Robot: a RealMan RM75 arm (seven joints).
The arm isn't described. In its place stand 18 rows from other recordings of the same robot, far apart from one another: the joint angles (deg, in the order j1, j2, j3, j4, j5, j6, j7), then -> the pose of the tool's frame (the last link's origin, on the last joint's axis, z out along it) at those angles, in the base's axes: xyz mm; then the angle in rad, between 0 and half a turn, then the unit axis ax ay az.
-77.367, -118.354, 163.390, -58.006, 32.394, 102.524, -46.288 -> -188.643 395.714 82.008 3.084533 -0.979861 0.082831 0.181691
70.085, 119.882, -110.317, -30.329, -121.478, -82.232, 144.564 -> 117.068 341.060 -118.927 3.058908 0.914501 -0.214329 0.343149
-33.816, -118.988, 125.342, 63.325, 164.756, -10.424, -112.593 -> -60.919 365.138 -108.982 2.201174 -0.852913 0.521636 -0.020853
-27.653, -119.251, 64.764, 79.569, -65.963, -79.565, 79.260 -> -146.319 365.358 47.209 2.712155 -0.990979 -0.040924 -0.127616
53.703, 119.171, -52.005, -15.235, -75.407, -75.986, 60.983 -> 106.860 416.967 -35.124 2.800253 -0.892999 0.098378 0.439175
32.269, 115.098, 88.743, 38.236, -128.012, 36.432, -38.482 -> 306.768 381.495 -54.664 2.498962 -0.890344 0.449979 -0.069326
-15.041, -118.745, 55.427, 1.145, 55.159, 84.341, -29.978 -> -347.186 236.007 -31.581 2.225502 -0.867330 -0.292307 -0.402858
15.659, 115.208, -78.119, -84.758, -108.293, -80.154, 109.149 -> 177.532 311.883 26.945 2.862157 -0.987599 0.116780 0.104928
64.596, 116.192, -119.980, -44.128, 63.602, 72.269, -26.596 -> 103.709 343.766 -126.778 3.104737 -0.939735 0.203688 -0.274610
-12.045, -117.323, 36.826, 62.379, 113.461, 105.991, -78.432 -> -307.461 246.374 85.868 2.785385 -0.967057 -0.168026 -0.191226
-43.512, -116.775, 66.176, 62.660, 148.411, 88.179, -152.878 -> -189.710 391.498 18.577 2.785050 -0.877867 -0.461665 0.127335
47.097, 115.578, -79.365, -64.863, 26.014, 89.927, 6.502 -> 167.104 392.272 7.382 2.619107 -0.775340 0.604265 -0.183609
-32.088, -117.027, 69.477, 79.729, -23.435, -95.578, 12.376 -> -224.647 351.713 54.851 2.619951 -0.804922 -0.567714 0.172629
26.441, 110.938, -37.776, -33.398, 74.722, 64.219, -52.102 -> 349.202 367.229 79.120 2.582640 -0.673029 0.660409 0.333003
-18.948, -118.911, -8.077, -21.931, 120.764, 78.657, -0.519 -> -263.707 240.706 -97.387 2.261693 -0.899272 -0.150094 -0.410830
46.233, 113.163, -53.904, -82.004, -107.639, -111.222, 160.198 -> 56.068 343.503 101.903 3.068412 0.926436 -0.354747 -0.125982
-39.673, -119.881, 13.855, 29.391, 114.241, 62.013, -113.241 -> -286.748 412.321 32.017 2.572726 -0.689237 -0.596825 -0.410794
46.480, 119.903, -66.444, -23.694, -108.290, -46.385, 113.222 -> 220.144 414.863 -80.866 2.712094 -0.893559 0.433233 0.117734
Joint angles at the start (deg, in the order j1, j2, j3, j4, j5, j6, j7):
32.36 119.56 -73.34 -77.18 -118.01 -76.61 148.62
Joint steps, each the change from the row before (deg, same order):
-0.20 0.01 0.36 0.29 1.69 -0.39 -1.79
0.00 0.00 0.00 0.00 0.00 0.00 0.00
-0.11 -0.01 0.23 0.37 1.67 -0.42 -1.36
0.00 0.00 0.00 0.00 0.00 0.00 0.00
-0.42 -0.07 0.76 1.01 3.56 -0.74 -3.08
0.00 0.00 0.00 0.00 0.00 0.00 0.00
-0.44 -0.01 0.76 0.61 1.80 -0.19 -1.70
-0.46 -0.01 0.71 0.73 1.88 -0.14 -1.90
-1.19 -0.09 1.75 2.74 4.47 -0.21 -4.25
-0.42 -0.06 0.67 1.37 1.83 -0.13 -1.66
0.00 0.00 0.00 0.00 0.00 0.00 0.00
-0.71 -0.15 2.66 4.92 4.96 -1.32 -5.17
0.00 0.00 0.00 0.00 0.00 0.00 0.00
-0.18 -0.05 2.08 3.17 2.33 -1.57 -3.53
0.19 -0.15 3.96 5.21 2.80 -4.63 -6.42
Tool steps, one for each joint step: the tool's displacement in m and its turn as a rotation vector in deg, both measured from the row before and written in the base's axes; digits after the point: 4 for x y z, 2 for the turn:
-0.0010 -0.0016 0.0007 -0.34 1.13 1.31
0.0000 0.0000 0.0000 0.00 0.00 0.00
-0.0014 -0.0016 0.0002 -0.51 1.19 1.01
0.0000 0.0000 0.0000 0.00 0.00 0.00
-0.0006 -0.0027 0.0017 -0.61 2.68 1.83
0.0000 0.0000 0.0000 0.00 0.00 0.00
0.0018 -0.0006 0.0023 0.23 1.57 0.53
0.0021 -0.0006 0.0021 0.31 1.60 0.62
0.0094 -0.0011 0.0039 0.70 3.98 0.20
0.0043 -0.0004 0.0012 0.22 1.66 -0.11
0.0000 0.0000 0.0000 0.00 0.00 0.00
0.0140 -0.0012 0.0034 0.53 4.88 -0.35
0.0000 0.0000 0.0000 0.00 0.00 0.00
0.0089 -0.0016 0.0022 0.46 2.59 0.28
0.0121 -0.0060 0.0040 0.39 3.82 2.35

